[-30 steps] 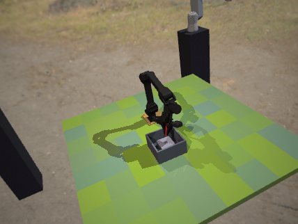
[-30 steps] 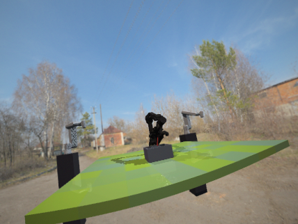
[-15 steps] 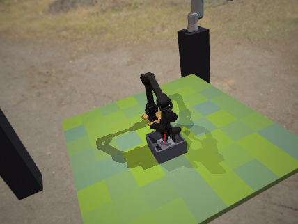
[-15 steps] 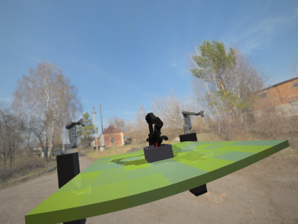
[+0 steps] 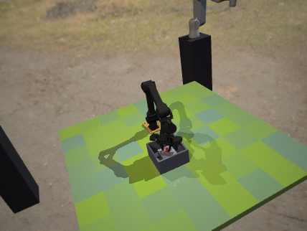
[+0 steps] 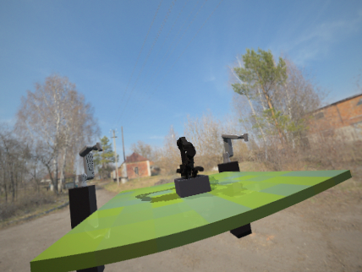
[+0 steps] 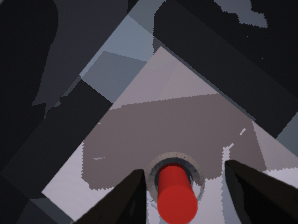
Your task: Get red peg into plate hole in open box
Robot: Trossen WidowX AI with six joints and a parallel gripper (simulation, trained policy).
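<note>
My gripper tip is now 10 mm to the right of the red peg and 10 mm above it. Round my gripper tip: grey box 10 mm to the left, 30 mm below; then pale grey plate 10 mm to the left, 20 mm below.
</note>
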